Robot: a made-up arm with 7 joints.
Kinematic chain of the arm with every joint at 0, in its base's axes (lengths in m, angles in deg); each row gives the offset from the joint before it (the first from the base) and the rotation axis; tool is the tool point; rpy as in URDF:
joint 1: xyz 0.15 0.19 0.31 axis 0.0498 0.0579 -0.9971
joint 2: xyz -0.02 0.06 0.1 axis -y
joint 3: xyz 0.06 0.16 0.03 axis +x
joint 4: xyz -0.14 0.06 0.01 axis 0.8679 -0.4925 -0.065
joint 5: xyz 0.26 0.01 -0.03 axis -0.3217 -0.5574 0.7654
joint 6: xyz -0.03 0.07 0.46 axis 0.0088 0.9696 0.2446
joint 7: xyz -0.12 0 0.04 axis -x
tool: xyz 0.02 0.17 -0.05 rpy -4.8 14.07 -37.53
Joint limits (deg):
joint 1: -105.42..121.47
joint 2: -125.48..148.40
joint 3: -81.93..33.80
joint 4: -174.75..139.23
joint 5: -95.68..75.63
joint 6: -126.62..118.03
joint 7: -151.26..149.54
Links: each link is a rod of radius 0.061 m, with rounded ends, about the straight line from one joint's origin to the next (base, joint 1, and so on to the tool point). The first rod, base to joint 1, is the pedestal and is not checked.
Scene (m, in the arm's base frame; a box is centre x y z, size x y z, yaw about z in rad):
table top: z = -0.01
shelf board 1: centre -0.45 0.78 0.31 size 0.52 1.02 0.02 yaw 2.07
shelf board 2: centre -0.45 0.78 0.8 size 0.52 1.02 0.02 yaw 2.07
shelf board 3: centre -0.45 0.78 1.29 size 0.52 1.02 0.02 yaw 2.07
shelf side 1: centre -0.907 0.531 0.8 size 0.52 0.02 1 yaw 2.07
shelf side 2: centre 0.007 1.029 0.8 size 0.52 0.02 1 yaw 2.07
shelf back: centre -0.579 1.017 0.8 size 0.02 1.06 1 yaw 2.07
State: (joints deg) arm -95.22 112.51 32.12 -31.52 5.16 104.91 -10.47
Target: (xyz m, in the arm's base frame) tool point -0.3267 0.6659 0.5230
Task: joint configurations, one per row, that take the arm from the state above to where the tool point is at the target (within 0.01 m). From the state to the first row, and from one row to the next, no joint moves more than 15 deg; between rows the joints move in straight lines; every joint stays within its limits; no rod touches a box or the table.
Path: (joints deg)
1: -95.02 110.94 18.22 -44.75 9.32 107.53 -14.35
2: -94.82 109.37 4.32 -57.98 13.48 110.16 -18.22
3: -94.61 107.79 -9.58 -71.21 17.65 112.78 -22.10
4: -94.41 106.22 -23.48 -84.44 21.81 115.41 -25.97
5: -94.21 104.65 -37.38 -97.66 25.97 118.03 -29.85

